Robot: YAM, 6 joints.
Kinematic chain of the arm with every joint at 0, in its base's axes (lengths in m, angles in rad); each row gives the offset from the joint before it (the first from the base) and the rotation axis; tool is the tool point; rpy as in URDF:
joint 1: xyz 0 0 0.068 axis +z
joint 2: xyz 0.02 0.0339 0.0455 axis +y
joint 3: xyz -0.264 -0.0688 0 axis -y
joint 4: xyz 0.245 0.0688 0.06 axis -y
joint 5: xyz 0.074 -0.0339 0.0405 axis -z
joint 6: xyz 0.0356 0 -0.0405 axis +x
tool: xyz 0 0 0 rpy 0 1.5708 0
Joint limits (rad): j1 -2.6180..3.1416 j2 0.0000..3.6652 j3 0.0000..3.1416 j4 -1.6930..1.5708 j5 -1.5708..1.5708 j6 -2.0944..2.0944
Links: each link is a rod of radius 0.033 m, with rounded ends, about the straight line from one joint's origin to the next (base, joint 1, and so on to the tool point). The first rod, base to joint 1, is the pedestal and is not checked.
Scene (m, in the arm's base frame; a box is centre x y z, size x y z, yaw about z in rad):
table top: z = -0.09
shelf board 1: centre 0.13 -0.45 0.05 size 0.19 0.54 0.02 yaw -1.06
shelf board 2: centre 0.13 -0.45 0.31 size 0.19 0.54 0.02 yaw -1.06
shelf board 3: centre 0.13 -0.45 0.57 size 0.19 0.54 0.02 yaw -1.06
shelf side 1: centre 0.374 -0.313 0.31 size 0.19 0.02 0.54 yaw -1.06
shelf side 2: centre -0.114 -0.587 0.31 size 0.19 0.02 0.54 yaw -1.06
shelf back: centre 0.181 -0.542 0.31 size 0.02 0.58 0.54 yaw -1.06
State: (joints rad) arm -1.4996 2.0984 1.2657 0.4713 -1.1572 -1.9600
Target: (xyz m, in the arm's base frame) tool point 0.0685 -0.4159 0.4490
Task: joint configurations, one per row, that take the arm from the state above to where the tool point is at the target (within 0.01 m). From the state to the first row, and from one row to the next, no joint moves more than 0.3 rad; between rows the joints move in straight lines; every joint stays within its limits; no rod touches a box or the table.
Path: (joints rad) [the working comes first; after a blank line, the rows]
Joints at the target: -1.4826 1.8428 1.7604 0.5601 -1.0917 -1.9600
Straight joint move there: touches shelf board 2.

1: -1.6089 1.8727 0.9896 0.4152 -1.2124 -1.9600
2: -1.7182 1.6471 0.7134 0.3591 -1.2677 -1.9600
3: -1.7203 1.4739 0.9765 0.4263 -1.2419 -1.9600
4: -1.7224 1.3008 1.2396 0.4935 -1.2161 -1.9600
5: -1.6025 1.5718 1.5000 0.5268 -1.1539 -1.9600
6: -1.4826 1.8428 1.7604 0.5601 -1.0917 -1.9600

